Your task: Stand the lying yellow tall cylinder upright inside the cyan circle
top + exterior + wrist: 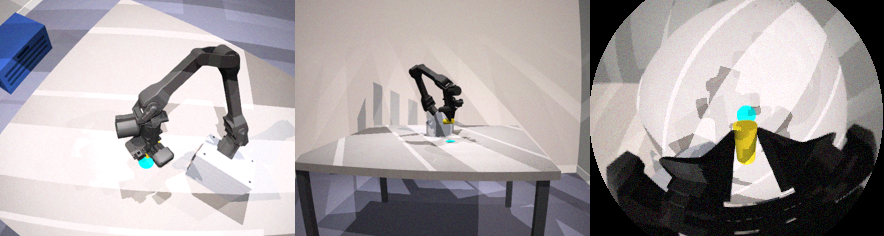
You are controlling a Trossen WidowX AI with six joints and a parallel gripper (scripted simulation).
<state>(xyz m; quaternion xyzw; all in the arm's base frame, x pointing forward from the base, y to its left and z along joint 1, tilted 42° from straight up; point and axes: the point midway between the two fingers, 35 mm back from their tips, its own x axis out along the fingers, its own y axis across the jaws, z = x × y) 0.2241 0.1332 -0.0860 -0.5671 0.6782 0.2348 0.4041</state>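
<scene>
Right now my gripper tip is 1 cm short of the cyan circle, 1 cm to the left of it and 13 cm above it. Also, from my gripper tip: yellow tall cylinder 1 cm behind, 2 cm to the right, 1 cm below.
</scene>
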